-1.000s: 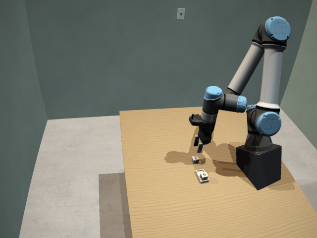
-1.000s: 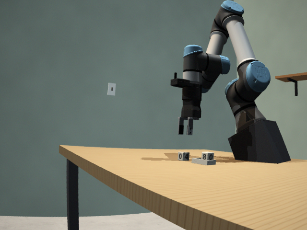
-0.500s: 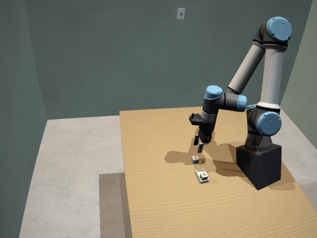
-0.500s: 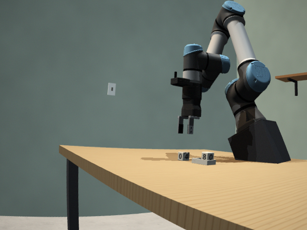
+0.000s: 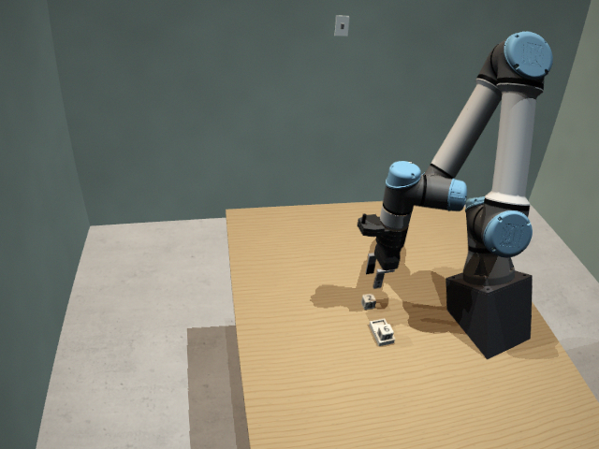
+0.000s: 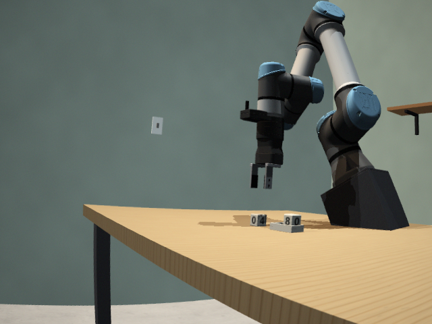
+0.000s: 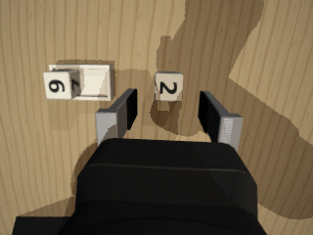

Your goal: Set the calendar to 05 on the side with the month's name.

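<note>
The small calendar tray is 11 cm to the left of my hand, 11 cm below it and 1 cm behind it.
</note>
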